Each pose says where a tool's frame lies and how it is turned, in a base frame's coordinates. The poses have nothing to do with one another.
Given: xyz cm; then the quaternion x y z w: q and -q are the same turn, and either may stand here.
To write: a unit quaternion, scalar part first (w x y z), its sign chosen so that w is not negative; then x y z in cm. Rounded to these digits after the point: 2 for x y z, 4 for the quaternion.
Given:
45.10 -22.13 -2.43 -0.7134 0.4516 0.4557 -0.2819
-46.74 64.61 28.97 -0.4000 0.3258 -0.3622 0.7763
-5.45 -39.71 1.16 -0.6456 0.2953 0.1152 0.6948
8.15 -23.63 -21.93 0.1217 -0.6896 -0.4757 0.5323
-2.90 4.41 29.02 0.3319 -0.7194 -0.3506 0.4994
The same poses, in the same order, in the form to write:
0.2819 0.7134 -0.4516 -0.4557 45.10 -22.13 -2.43
0.7763 -0.4000 0.3258 -0.3622 -46.74 64.61 28.97
0.6948 -0.6456 0.2953 0.1152 -5.45 -39.71 1.16
0.5323 0.1217 -0.6896 -0.4757 8.15 -23.63 -21.93
0.4994 0.3319 -0.7194 -0.3506 -2.90 4.41 29.02

